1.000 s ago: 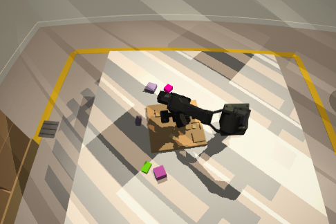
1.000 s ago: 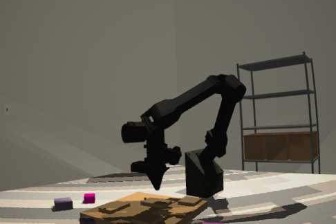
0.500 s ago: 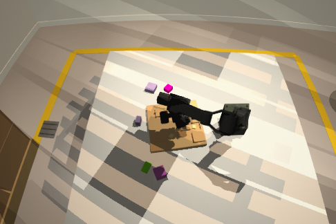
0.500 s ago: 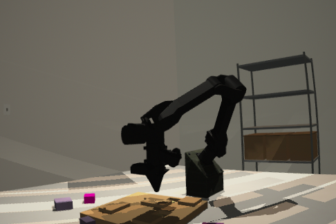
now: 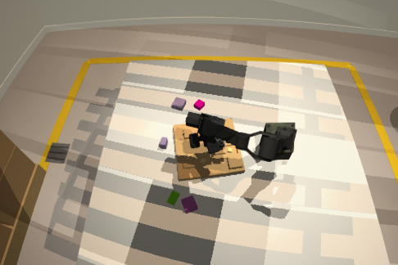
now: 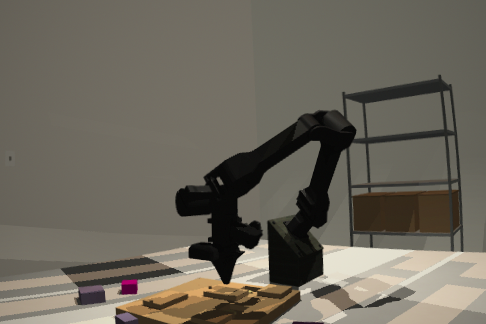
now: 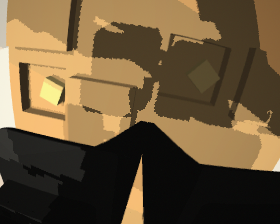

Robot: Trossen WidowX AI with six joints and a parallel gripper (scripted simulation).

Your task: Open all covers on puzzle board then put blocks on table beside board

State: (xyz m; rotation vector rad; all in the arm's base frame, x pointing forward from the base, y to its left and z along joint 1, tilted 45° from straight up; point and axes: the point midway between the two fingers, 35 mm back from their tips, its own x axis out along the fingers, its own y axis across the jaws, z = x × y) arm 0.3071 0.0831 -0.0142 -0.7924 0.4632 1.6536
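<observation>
My gripper tip is now 40 mm above the tan puzzle board and 30 mm to the left of it. From my gripper tip the other things lie so: green block: 230 mm to the left, 140 mm ahead, 60 mm below; then magenta block: 290 mm to the right, 90 mm ahead, 50 mm below.
</observation>
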